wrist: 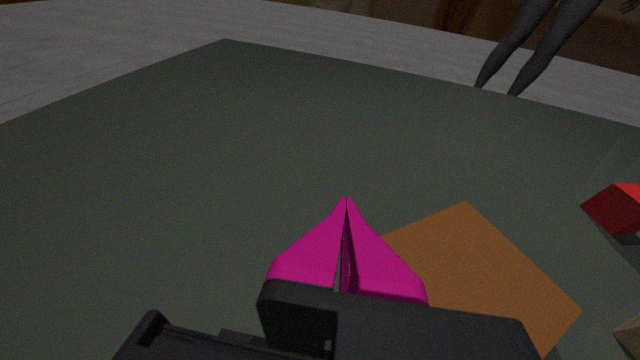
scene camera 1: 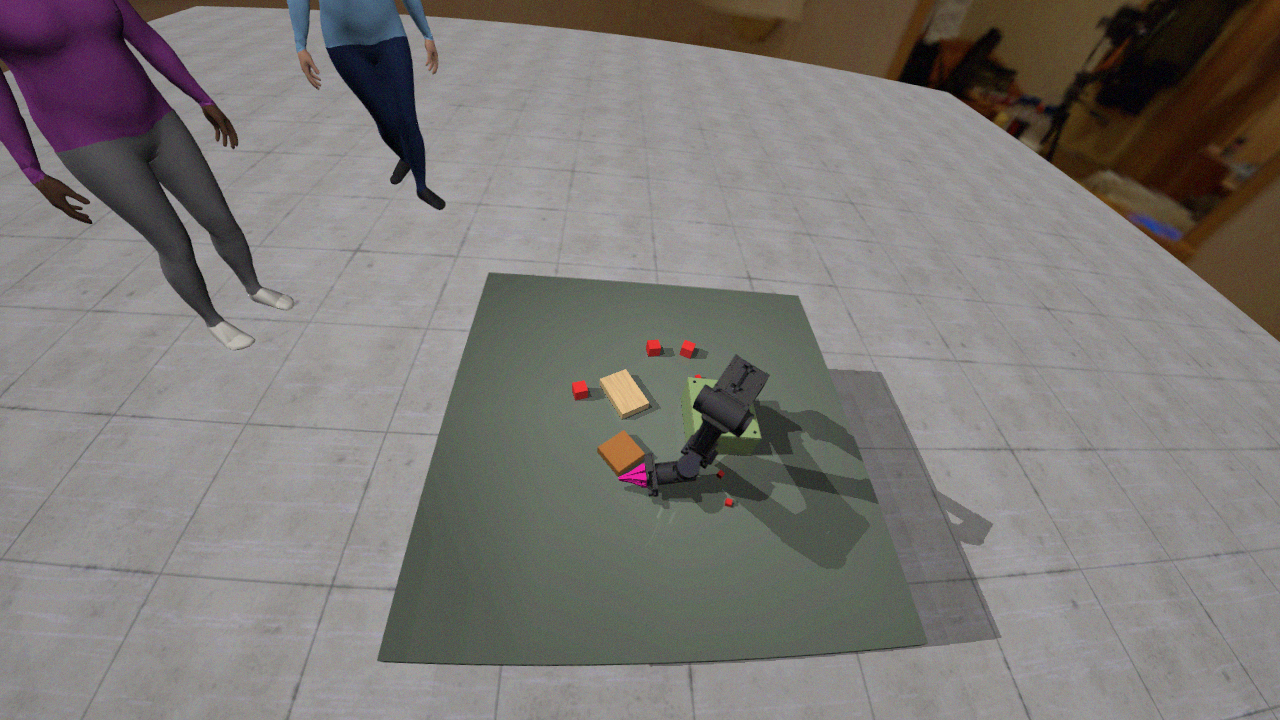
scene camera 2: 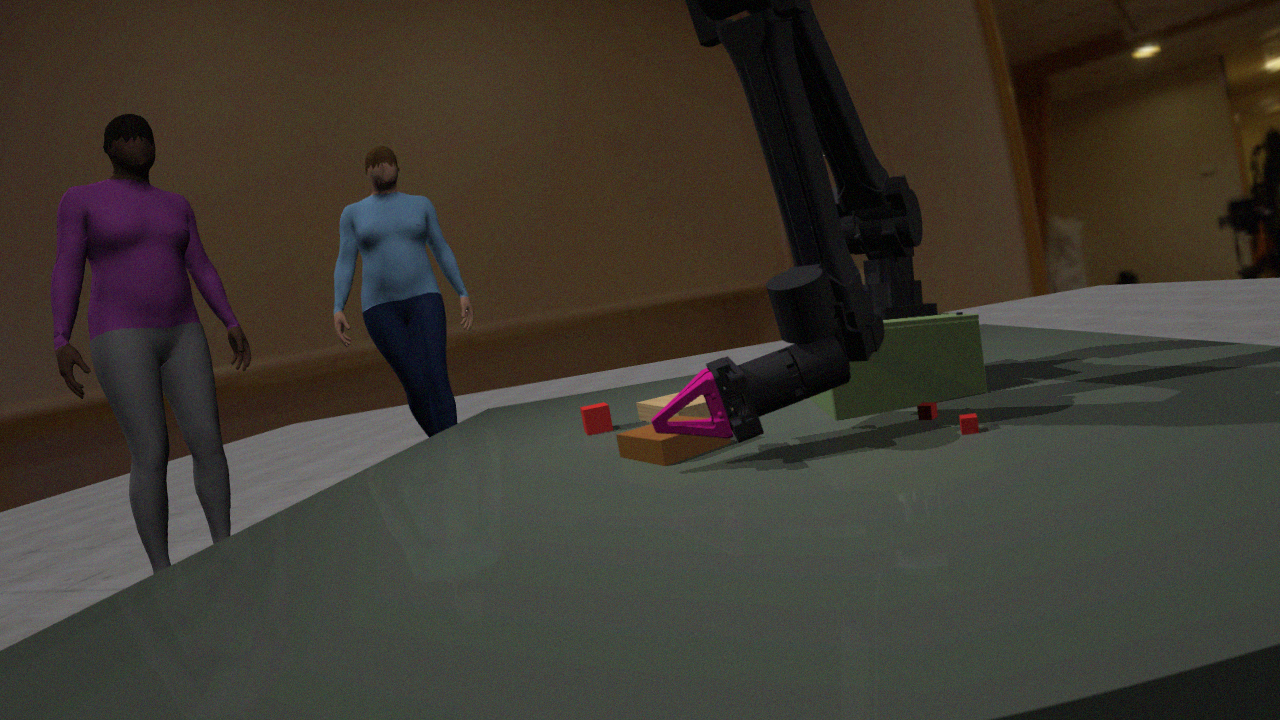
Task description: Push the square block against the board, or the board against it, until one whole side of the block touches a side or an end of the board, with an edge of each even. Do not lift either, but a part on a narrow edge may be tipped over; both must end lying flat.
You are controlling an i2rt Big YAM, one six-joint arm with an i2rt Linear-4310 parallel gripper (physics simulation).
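Frame: origin at the arm's base, x up, y back, z right, level; centimetres.
Where they show: gripper, between the fingertips: (wrist: 345,205) (scene camera 1: 618,478) (scene camera 2: 653,426); arm's base, origin of its link: (scene camera 2: 892,317).
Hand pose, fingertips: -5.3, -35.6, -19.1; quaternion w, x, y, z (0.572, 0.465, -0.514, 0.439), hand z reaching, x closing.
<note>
Things, the pixels of their centre, and the offset from my fingertips, as dx, dy, dz.
- orange-brown square block, middle of its body: (wrist: 465,280) (scene camera 2: 672,438) (scene camera 1: 620,452) -3.7, +2.0, +9.6
- light wooden board, middle of its body: (scene camera 2: 685,407) (scene camera 1: 623,393) -3.7, +5.3, +30.4
- red cube, middle of its body: (scene camera 2: 596,418) (wrist: 624,208) (scene camera 1: 579,390) -3.1, -8.5, +31.9
The orange-brown square block (scene camera 1: 619,451) (scene camera 2: 657,445) (wrist: 480,265) lies flat. The light wooden board (scene camera 1: 623,393) (scene camera 2: 653,410) (wrist: 631,334) lies flat behind it in scene camera 1, turned differently, with a gap between them; one corner shows at the right edge of the wrist view. My gripper (scene camera 1: 620,478) (scene camera 2: 657,426) (wrist: 345,205) is shut and empty, low beside the block's near side in scene camera 1. Its magenta fingers hide part of the block in scene camera 2 and the wrist view. I cannot tell whether they touch the block.
A green box (scene camera 1: 739,445) (scene camera 2: 930,367) stands right of both parts, under the arm. A red cube (scene camera 1: 580,390) (scene camera 2: 596,419) (wrist: 612,210) lies left of the board. Two red cubes (scene camera 1: 653,347) (scene camera 1: 688,349) lie behind it, and two small ones (scene camera 1: 719,473) (scene camera 1: 729,502) lie right of my gripper.
</note>
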